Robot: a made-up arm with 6 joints. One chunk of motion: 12 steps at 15 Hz.
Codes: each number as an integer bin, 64 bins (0 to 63) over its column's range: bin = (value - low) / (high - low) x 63, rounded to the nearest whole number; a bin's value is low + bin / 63 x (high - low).
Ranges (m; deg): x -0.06..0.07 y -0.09..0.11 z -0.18..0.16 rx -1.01..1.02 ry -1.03..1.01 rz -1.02..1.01
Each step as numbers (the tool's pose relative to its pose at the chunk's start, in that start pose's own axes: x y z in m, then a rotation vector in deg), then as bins.
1 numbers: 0.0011 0.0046 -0.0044 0.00 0.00 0.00
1 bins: 30 30 33 31 32 32
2 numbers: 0.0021 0.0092 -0.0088 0.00 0.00 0.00
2 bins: 30 31 32 31 32 32
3 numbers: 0.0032 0.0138 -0.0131 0.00 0.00 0.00
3 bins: 31 33 31 31 32 32
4 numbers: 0.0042 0.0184 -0.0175 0.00 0.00 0.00
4 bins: 31 34 30 31 32 32
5 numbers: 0.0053 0.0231 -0.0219 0.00 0.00 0.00
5 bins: 32 36 29 31 32 32
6 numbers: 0.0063 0.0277 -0.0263 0.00 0.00 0.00
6 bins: 32 37 28 31 32 32
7 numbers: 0.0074 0.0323 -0.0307 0.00 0.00 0.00
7 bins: 33 39 28 31 32 32
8 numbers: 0.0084 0.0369 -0.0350 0.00 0.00 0.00
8 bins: 33 40 27 31 32 32
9 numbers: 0.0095 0.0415 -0.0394 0.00 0.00 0.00
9 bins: 34 41 26 31 32 32
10 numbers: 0.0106 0.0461 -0.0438 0.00 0.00 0.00
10 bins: 34 43 25 31 32 32
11 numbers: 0.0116 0.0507 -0.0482 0.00 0.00 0.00
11 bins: 35 44 24 31 32 32
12 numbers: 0.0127 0.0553 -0.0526 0.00 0.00 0.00
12 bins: 35 46 24 31 32 32
